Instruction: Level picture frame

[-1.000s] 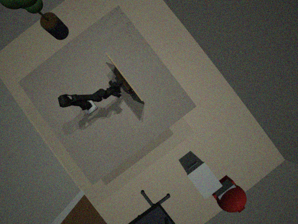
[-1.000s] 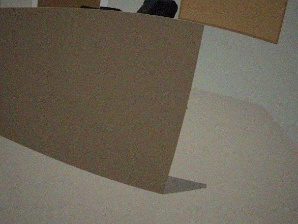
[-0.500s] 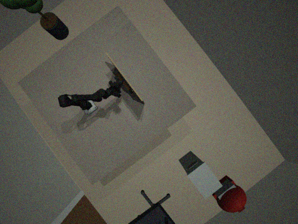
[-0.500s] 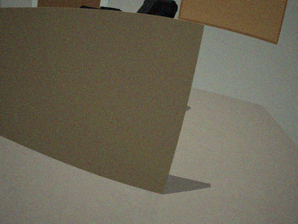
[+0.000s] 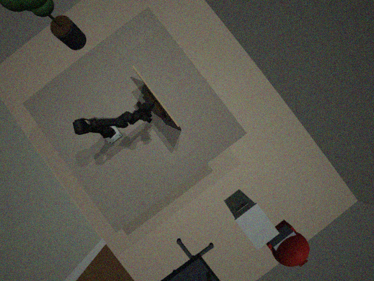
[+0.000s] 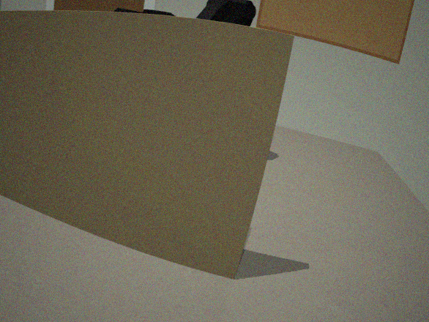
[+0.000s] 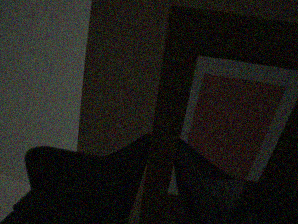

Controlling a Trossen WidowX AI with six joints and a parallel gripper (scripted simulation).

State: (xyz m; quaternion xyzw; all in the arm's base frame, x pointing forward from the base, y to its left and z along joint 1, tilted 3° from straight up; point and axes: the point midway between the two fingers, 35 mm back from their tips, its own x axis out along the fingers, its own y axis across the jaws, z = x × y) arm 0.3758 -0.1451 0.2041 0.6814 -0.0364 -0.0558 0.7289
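My gripper tip is 1 cm to the left of the picture frame and 5 cm above it. Round my gripper tip: wall panel 2 cm ahead, 7 cm below.
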